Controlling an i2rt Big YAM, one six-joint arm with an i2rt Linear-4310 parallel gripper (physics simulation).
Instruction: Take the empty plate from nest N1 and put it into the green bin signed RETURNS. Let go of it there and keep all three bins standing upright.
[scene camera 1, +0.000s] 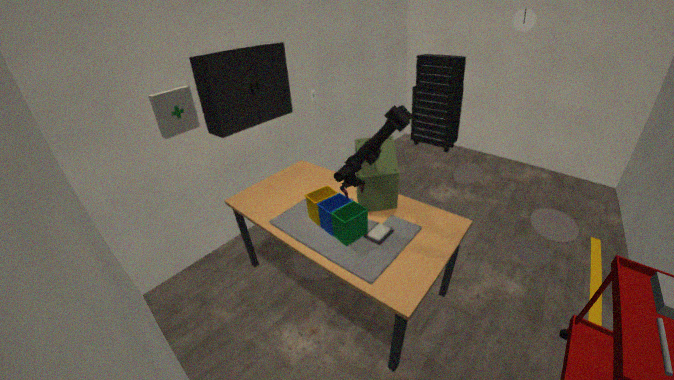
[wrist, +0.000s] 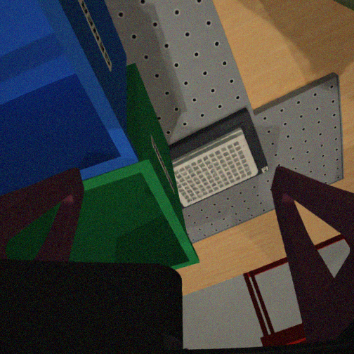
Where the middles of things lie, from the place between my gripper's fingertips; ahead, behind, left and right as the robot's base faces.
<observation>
My hand is 12 cm above the green bin (scene camera 1: 350, 222), 9 cm short of it and 8 cm to the right of it. Also, from my hand: pale plate (wrist: 226, 160) (19 cm below, 18 cm to the left, 5 cm behind); dark nest (wrist: 216, 129) (20 cm below, 18 cm to the left, 5 cm behind); blue bin (wrist: 70, 70) (12 cm below, 12 cm ahead, 5 cm to the right).
</observation>
